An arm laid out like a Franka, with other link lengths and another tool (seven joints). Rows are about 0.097 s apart.
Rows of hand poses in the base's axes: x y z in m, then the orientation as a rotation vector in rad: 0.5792 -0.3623 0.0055 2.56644 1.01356 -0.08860; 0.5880 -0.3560 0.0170 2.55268 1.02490 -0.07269; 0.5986 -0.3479 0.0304 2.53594 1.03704 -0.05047; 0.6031 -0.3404 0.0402 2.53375 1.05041 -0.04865; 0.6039 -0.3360 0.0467 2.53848 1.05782 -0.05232; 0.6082 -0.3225 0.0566 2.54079 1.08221 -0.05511; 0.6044 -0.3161 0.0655 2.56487 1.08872 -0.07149; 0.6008 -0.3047 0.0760 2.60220 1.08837 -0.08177; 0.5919 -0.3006 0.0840 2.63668 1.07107 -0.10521; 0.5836 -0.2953 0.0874 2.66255 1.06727 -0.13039; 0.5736 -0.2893 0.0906 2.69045 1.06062 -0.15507; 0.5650 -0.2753 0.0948 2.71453 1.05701 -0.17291
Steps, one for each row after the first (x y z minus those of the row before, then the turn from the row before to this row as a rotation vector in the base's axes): 0.0088 0.0063 0.0115 -0.00479 -0.01139 0.01332; 0.0106 0.0081 0.0134 -0.00544 -0.01615 0.01562; 0.0045 0.0075 0.0098 0.00275 0.00174 0.00946; 0.0008 0.0044 0.0065 0.00555 0.00575 0.00289; 0.0043 0.0135 0.0099 0.00916 0.00900 0.01450; -0.0038 0.0064 0.0089 0.01884 0.01950 -0.00501; -0.0036 0.0114 0.0105 0.02969 0.01764 -0.01231; -0.0089 0.0041 0.0080 0.01863 0.02116 -0.02333; -0.0083 0.0053 0.0034 0.01568 0.02286 -0.01237; -0.0100 0.0060 0.0032 0.01690 0.02239 -0.01453; -0.0086 0.0140 0.0042 0.01626 0.01744 -0.01080
